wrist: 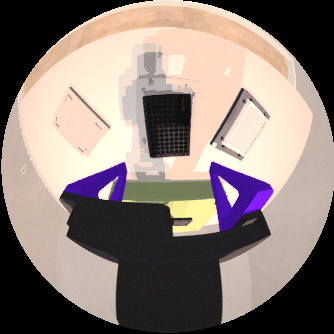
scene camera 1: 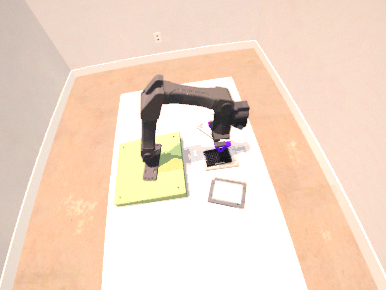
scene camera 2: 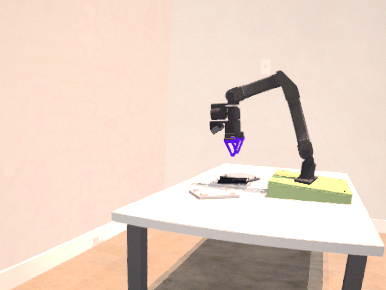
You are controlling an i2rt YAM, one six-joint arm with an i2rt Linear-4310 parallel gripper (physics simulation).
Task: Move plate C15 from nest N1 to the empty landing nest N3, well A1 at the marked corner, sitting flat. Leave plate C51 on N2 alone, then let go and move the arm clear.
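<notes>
A black well plate (scene camera 1: 218,158) (scene camera 2: 234,179) (wrist: 169,125) lies on the pale middle nest (scene camera 1: 235,163); it looks flat, but its exact seating and labels are unreadable. My gripper (scene camera 1: 217,137) (scene camera 2: 233,153) (wrist: 167,165) is open and empty, its purple fingers well above the black plate. A white plate (scene camera 1: 228,192) (wrist: 246,127) sits in a grey nest (scene camera 1: 212,192) (wrist: 231,111) on one side. A pale nest (scene camera 2: 217,195) (wrist: 80,120) without a plate lies on the other side. I cannot tell the marked corner.
The arm stands on a yellow-green base board (scene camera 1: 130,186) (scene camera 2: 310,193) beside the nests. All stand on a white table (scene camera 1: 200,240) (scene camera 2: 250,220). The arm partly hides the plateless nest in scene camera 1.
</notes>
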